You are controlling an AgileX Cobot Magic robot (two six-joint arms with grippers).
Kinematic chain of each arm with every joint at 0, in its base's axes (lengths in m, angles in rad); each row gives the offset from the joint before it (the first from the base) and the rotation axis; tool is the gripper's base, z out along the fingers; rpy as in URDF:
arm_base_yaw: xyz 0 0 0.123 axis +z
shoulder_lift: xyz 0 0 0 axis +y
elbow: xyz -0.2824 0 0.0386 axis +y
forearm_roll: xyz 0.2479 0 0.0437 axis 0.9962 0 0.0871
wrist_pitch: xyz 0 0 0 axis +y
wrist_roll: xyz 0.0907 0 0.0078 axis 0.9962 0 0.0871
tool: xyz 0 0 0 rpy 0 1.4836 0
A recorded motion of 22 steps. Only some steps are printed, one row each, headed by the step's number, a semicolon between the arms.
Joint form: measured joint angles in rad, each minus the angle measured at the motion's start. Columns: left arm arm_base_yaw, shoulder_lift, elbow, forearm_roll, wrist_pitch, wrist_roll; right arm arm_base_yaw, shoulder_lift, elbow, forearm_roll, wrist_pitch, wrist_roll.
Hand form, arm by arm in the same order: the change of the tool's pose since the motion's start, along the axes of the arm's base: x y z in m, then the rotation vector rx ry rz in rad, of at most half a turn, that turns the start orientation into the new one. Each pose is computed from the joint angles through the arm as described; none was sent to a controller.
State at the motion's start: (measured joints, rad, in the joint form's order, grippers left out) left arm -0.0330 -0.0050 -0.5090 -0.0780 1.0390 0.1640; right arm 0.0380 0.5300 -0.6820 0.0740 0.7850 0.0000
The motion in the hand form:
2: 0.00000 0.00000 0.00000 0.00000 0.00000 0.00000; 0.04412 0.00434 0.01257 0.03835 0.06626 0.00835
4: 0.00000 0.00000 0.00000 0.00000 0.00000 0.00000; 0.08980 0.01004 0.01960 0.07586 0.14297 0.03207
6: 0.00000 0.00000 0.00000 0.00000 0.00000 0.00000; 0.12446 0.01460 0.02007 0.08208 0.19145 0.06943
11: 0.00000 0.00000 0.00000 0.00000 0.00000 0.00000; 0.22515 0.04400 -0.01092 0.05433 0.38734 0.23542
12: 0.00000 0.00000 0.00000 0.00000 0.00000 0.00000; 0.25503 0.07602 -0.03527 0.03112 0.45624 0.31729
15: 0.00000 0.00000 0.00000 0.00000 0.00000 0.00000; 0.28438 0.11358 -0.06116 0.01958 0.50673 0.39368
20: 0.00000 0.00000 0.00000 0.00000 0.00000 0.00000; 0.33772 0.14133 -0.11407 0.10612 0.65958 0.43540
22: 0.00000 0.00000 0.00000 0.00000 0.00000 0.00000; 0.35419 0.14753 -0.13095 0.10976 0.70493 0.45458
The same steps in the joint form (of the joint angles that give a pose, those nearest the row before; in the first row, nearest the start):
2: 0.0000 0.0000 0.0000 0.0000 0.0000 0.0000; 0.0000 0.2050 -0.1030 0.0460 -0.0370 -0.0060
4: 0.0000 0.0000 0.0000 0.0000 0.0000 0.0000; 0.0000 0.4030 -0.2210 0.1110 -0.0390 -0.0360
6: 0.0000 0.0000 0.0000 0.0000 0.0000 0.0000; 0.0000 0.5440 -0.3090 0.1640 -0.0370 -0.0930
11: 0.0000 0.0000 0.0000 0.0000 0.0000 0.0000; 0.0590 0.9640 -0.5800 0.2520 0.0340 -0.2350
12: 0.0000 0.0000 0.0000 0.0000 0.0000 0.0000; 0.1410 1.1130 -0.6680 0.2480 0.0400 -0.2380
15: 0.0000 0.0000 0.0000 0.0000 0.0000 0.0000; 0.2200 1.2730 -0.7840 0.2570 0.0440 -0.2380
20: 0.0000 0.0000 0.0000 0.0000 0.0000 0.0000; 0.2300 1.5660 -1.0400 0.3520 0.1600 -0.2380
22: 0.0000 0.0000 0.0000 0.0000 0.0000 0.0000; 0.2300 1.6640 -1.1470 0.3580 0.2170 -0.2380

